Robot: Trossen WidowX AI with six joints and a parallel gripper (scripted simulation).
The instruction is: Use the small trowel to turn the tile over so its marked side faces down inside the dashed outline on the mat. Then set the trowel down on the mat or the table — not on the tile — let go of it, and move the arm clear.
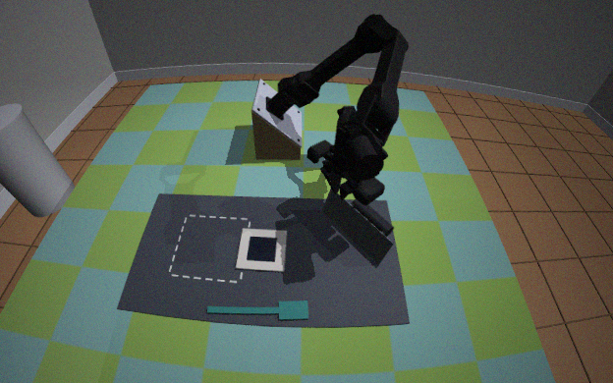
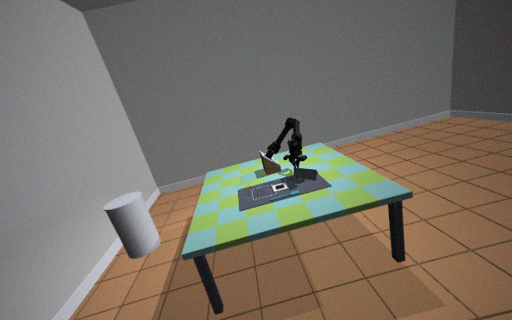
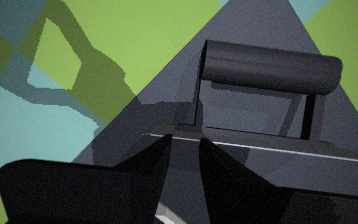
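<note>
Right now my gripper tip is 50 mm to the right of the dark grey trowel, 50 mm above it and 30 mm short of it. Round my gripper tip: dark mat: 190 mm to the right, 100 mm ahead, 90 mm below; then tile: 190 mm to the right, 90 mm ahead, 70 mm below; then teal flat tool: 240 mm ahead, 180 mm to the right, 70 mm below.
</note>
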